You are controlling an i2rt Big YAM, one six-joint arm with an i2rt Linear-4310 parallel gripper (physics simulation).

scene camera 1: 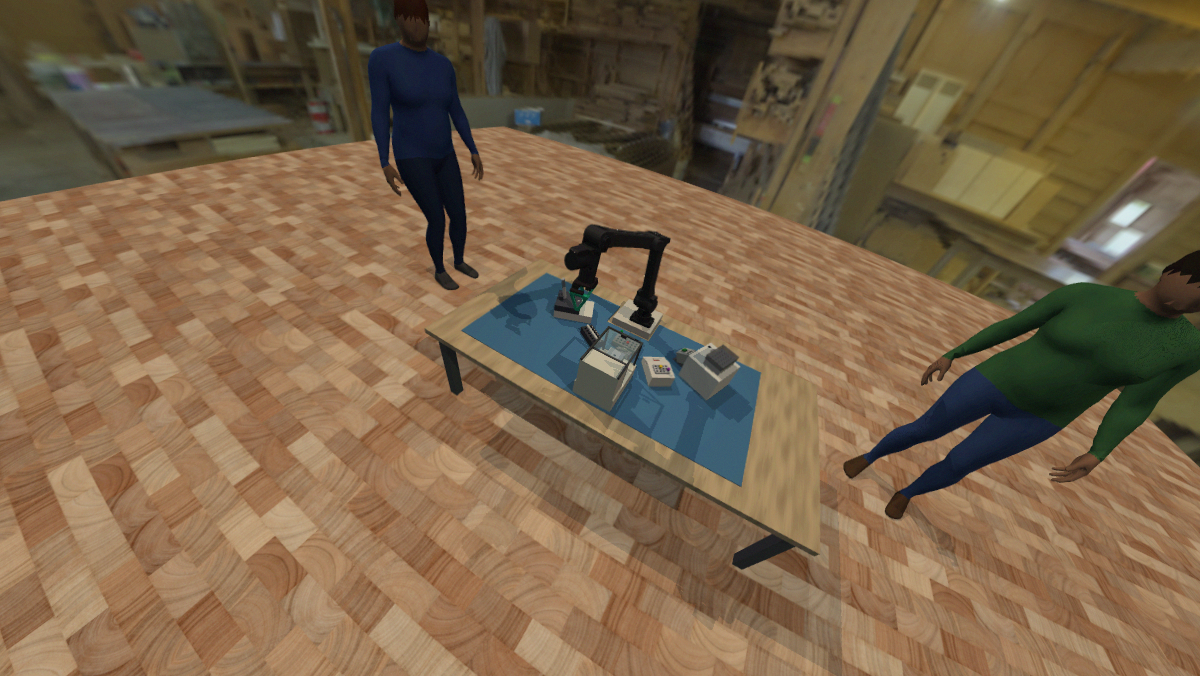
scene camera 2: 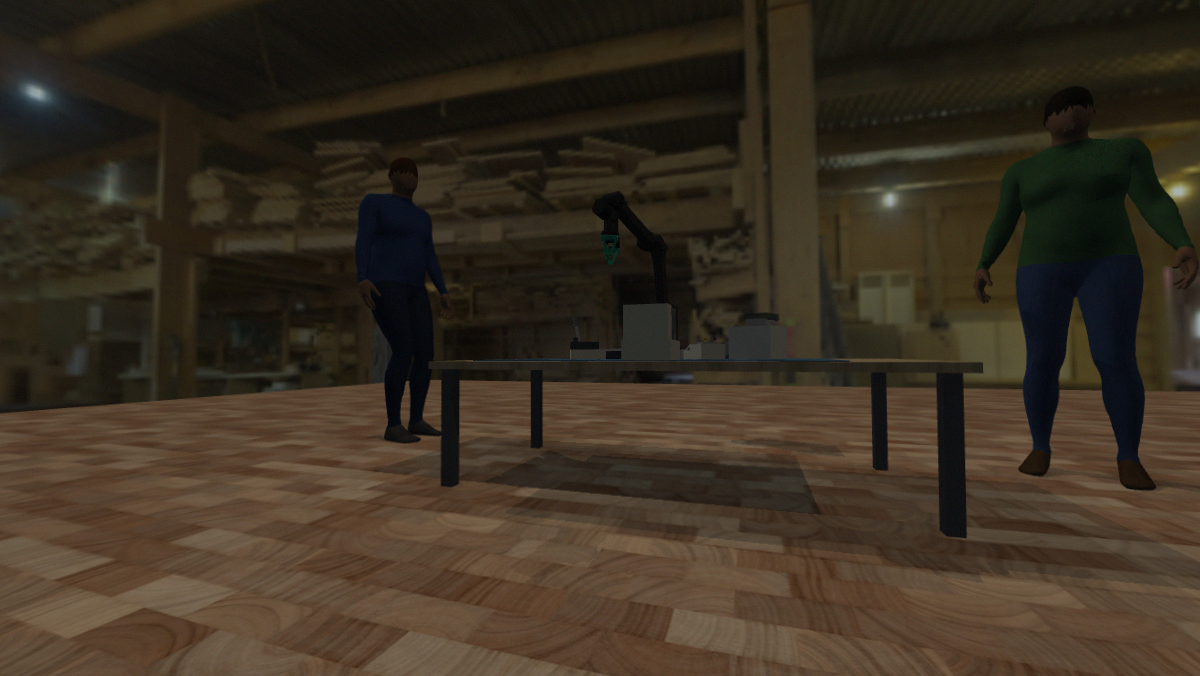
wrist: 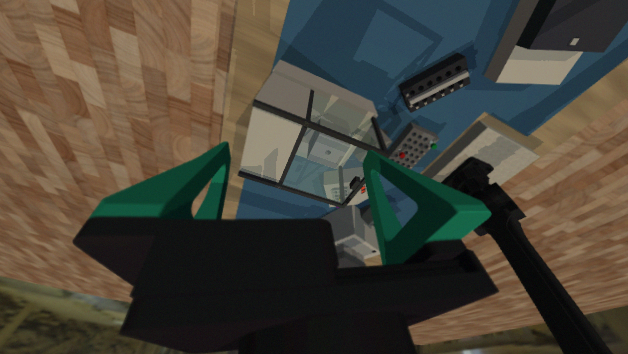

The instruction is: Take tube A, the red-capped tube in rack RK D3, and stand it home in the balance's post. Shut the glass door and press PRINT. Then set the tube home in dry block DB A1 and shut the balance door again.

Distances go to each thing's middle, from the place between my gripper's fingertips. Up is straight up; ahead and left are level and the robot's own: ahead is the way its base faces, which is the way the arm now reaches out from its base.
The balance (scene camera 1: 601,378) lies 5 cm behind my hand, 15 cm to the left of it and 28 cm below it.
